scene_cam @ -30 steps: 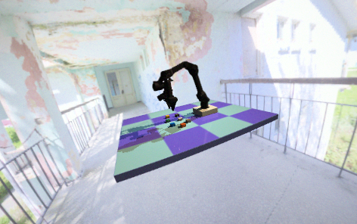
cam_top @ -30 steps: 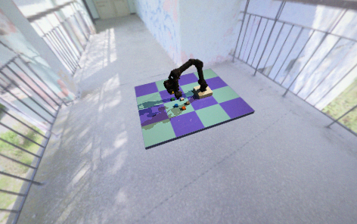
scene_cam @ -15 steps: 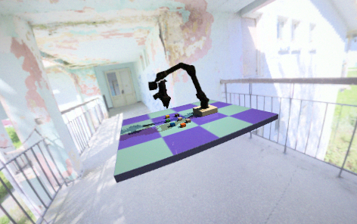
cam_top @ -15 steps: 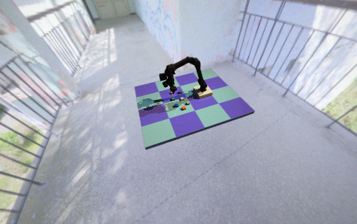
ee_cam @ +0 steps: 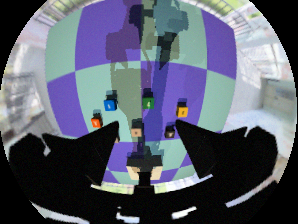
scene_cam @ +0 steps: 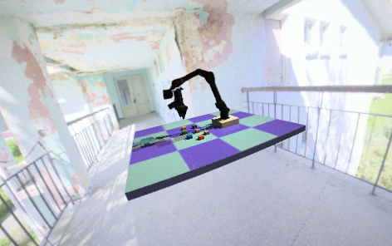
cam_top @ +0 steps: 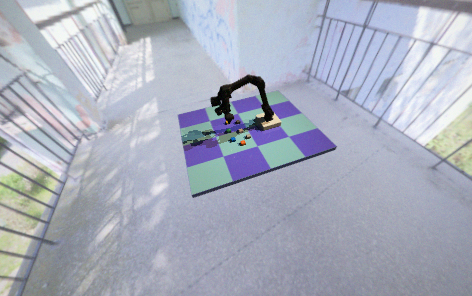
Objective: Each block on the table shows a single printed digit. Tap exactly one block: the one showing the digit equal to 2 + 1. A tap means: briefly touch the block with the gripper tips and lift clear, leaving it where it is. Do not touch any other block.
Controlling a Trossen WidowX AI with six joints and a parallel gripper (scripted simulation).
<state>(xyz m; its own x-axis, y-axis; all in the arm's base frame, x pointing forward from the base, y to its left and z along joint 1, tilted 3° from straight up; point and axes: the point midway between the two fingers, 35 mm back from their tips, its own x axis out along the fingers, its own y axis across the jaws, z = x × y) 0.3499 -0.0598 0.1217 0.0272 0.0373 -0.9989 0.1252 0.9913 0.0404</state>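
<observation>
Now: gripper tip 1 cm to the left of the green block and 12 cm above it. Also, from my gripper tip: blue block 1 cm ahead, 10 cm to the left, 12 cm below; then red-orange block 4 cm behind, 18 cm to the left, 12 cm below.
</observation>
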